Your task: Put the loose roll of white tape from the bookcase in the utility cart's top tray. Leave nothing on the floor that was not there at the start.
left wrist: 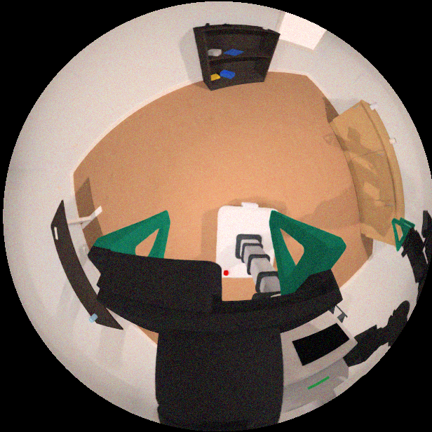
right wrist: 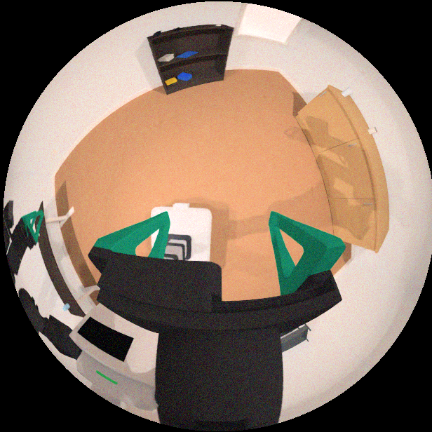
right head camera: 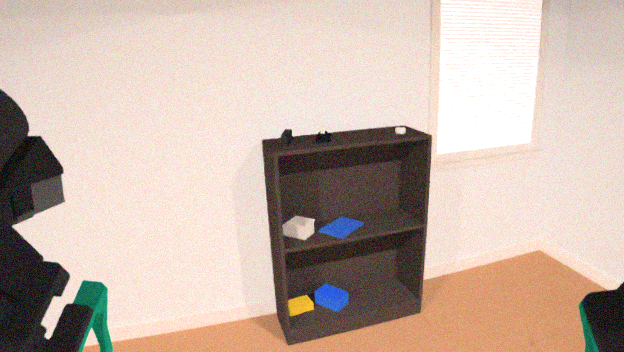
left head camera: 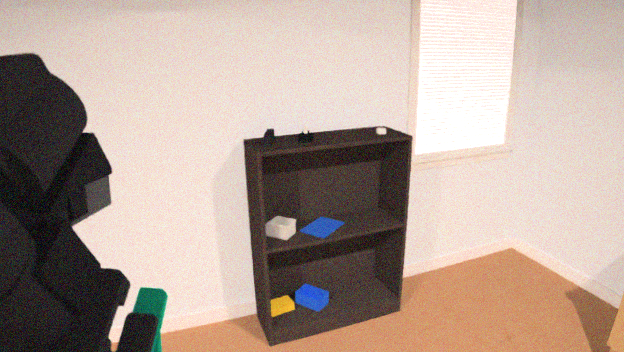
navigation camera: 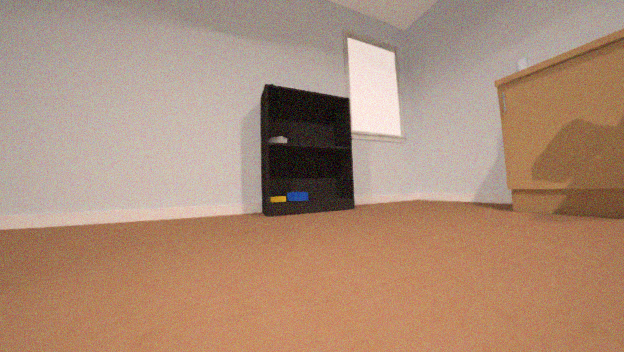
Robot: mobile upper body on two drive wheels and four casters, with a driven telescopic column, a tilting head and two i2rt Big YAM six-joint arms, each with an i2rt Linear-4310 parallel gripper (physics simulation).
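Places are measured from the left arm's base along level axes (x ahead, y left, z up), in millimetres.
Pixels of known places: left gripper, fingertip midpoint: [right head camera: 60, 349].
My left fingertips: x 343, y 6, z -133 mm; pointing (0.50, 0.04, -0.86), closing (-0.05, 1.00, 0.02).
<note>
For each thing: its middle in the pictures, then the offset to it from my left fingertips.
- small white roll, body centre: [right head camera: 400, 130] [left head camera: 381, 131] dx +1856, dy -364, dz -205 mm
- black object, body centre: [left head camera: 269, 137] [right head camera: 286, 137] dx +1632, dy +178, dz -190 mm
- small black object with a pale top, body centre: [right head camera: 323, 132] [left head camera: 305, 132] dx +1712, dy +13, dz -183 mm
- white bin, body centre: [left head camera: 277, 227] [right head camera: 296, 227] [navigation camera: 276, 142] dx +1643, dy +159, dz -661 mm
- blue sheet, body centre: [right head camera: 341, 227] [left head camera: 322, 226] dx +1727, dy -65, dz -693 mm
A small white roll [left head camera: 381, 131] [right head camera: 400, 130] [left wrist: 265, 28], probably the tape, lies on top of the dark bookcase [left head camera: 257, 225] [right head camera: 276, 225] [left wrist: 202, 55] [navigation camera: 265, 150], near its right end. A black object [left head camera: 269, 136] [right head camera: 286, 137] and a small black object with a pale top [left head camera: 306, 136] [right head camera: 323, 136] stand farther left on it. My left gripper [left wrist: 219, 215] and right gripper [right wrist: 220, 214] are open and empty, far from the bookcase. A grey part of the utility cart [right wrist: 295, 341] shows at the lower right of the right wrist view; its top tray's inside is hidden.
A white bin [left head camera: 281, 228] and blue sheet [left head camera: 322, 227] are on the middle shelf; a yellow box [left head camera: 282, 305] and blue box [left head camera: 312, 298] are on the bottom. A wooden cabinet [right wrist: 345, 170] [navigation camera: 550, 100] stands at right, a dark table [left wrist: 69, 260] at left.
</note>
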